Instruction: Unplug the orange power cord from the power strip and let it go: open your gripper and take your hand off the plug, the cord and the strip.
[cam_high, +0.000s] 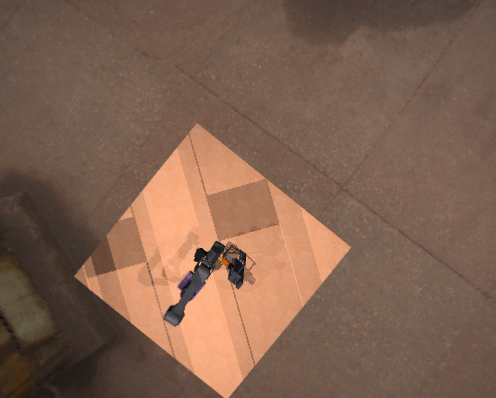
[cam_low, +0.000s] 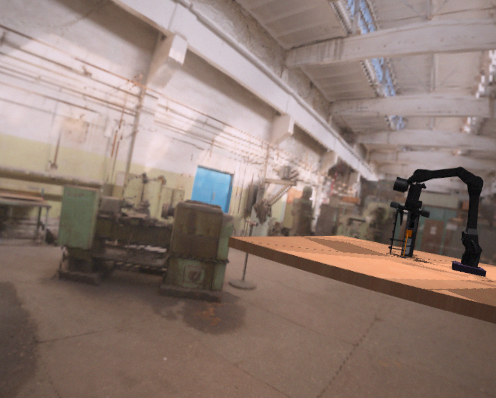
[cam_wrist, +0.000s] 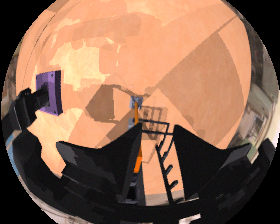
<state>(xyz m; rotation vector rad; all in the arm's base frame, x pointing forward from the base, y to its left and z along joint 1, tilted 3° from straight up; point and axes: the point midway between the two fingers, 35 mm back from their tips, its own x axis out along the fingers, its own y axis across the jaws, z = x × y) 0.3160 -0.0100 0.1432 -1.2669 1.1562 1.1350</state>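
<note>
The orange plug is 3 cm behind my gripper tip, 10 cm to the right of it and 2 cm below it.
</note>
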